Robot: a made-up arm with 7 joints. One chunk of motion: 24 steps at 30 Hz.
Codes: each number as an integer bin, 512 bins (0 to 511) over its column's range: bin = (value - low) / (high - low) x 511, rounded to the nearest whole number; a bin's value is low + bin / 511 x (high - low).
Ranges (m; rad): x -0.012..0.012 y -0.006..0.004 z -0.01..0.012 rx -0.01..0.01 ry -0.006..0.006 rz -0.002..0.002
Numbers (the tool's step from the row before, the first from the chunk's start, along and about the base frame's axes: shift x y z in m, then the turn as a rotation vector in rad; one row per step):
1: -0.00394 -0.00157 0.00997 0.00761 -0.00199 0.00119
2: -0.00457 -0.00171 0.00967 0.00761 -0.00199 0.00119
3: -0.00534 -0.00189 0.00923 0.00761 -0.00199 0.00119
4: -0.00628 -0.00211 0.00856 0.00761 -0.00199 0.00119
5: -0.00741 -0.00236 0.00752 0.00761 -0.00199 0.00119
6: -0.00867 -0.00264 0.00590 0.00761 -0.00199 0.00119
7: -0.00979 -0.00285 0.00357 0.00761 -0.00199 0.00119
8: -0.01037 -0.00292 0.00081 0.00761 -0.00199 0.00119
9: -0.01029 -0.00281 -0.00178 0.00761 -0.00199 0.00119
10: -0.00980 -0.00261 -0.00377 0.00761 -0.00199 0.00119
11: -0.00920 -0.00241 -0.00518 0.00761 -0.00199 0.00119
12: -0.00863 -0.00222 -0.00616 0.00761 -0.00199 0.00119
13: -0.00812 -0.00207 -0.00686 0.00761 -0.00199 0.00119
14: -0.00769 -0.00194 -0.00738 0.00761 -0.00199 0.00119
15: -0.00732 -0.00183 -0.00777 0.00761 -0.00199 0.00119
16: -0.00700 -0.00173 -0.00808 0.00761 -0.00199 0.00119
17: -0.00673 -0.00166 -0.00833 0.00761 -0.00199 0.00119
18: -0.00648 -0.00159 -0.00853 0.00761 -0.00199 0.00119
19: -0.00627 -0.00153 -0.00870 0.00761 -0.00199 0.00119
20: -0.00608 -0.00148 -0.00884 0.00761 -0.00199 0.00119
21: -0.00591 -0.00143 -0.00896 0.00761 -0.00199 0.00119
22: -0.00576 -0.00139 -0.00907 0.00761 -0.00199 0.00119
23: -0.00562 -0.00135 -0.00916 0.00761 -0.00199 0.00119
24: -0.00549 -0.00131 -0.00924 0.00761 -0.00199 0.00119
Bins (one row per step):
1: 172 226 464 450 171 408
2: 158 219 457 450 171 408
3: 142 210 447 450 171 408
4: 122 199 431 450 171 408
5: 98 186 407 450 171 408
6: 71 172 369 450 171 408
7: 47 161 315 450 171 408
8: 35 157 251 450 171 408
9: 36 163 191 450 171 408
10: 47 173 145 450 171 408
11: 60 183 112 450 171 408
12: 72 193 89 450 171 408
13: 83 201 73 450 171 408
14: 92 207 61 450 171 408
15: 100 213 52 450 171 408
16: 106 218 45 450 171 408
17: 112 222 39 450 171 408
18: 118 225 34 450 171 408
19: 122 228 30 450 171 408
20: 126 231 27 450 171 408
21: 130 234 24 450 171 408
22: 133 236 22 450 171 408
23: 136 238 20 450 171 408
24: 139 240 18 450 171 408

